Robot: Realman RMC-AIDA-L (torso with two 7-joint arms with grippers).
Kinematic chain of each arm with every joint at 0, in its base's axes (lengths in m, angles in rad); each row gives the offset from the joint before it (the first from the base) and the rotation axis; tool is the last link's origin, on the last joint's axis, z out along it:
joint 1: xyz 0 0 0.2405 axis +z
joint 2: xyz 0 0 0 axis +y
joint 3: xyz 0 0 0.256 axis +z
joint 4: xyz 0 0 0 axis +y
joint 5: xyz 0 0 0.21 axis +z
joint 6: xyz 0 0 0 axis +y
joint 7: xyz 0 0 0.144 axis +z
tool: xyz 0 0 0
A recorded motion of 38 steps. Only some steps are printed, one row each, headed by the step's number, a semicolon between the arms.
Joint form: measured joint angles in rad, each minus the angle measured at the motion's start. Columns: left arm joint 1, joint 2, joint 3, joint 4, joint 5, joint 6, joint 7; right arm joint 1, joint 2, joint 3, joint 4, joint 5, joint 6, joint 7.
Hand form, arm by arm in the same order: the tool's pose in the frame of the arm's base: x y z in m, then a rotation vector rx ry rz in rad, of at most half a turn. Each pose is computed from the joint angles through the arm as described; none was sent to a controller.
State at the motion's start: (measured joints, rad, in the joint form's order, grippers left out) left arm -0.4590 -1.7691 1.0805 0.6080 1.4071 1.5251 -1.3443; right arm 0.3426 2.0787 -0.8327 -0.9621 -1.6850 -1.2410 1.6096
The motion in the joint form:
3: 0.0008 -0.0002 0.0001 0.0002 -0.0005 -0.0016 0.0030; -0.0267 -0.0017 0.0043 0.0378 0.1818 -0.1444 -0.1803
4: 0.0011 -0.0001 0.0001 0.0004 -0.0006 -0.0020 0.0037; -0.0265 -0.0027 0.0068 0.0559 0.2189 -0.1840 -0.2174
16: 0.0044 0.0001 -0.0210 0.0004 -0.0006 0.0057 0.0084; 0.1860 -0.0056 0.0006 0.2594 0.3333 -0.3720 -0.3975
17: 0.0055 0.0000 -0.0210 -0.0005 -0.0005 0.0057 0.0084; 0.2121 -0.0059 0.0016 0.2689 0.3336 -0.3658 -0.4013
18: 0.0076 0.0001 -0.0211 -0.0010 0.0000 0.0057 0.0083; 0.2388 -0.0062 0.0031 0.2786 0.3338 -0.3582 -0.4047
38: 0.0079 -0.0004 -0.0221 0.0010 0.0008 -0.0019 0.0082; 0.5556 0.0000 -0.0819 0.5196 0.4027 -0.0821 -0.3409
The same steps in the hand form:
3: -0.2741 0.3505 0.1009 -2.5967 -0.4354 -0.7815; 0.2634 0.3374 0.0750 -2.2530 0.5452 0.9328
4: -0.2742 0.3505 0.1010 -2.5962 -0.4346 -0.7809; 0.2598 0.3337 0.0755 -2.2568 0.5002 0.9829
16: -0.2749 0.3501 0.1049 -2.5795 -0.4284 -0.7943; 0.1909 0.3543 0.0529 -2.3693 0.1797 1.3028
17: -0.2755 0.3497 0.1048 -2.5790 -0.4311 -0.7941; 0.1834 0.3597 0.0518 -2.3744 0.1615 1.3113
18: -0.2763 0.3491 0.1047 -2.5784 -0.4346 -0.7929; 0.1757 0.3652 0.0506 -2.3785 0.1443 1.3193
38: -0.2768 0.3501 0.1050 -2.5722 -0.4354 -0.7874; 0.0935 0.4277 -0.0011 -2.4449 0.3516 1.3355

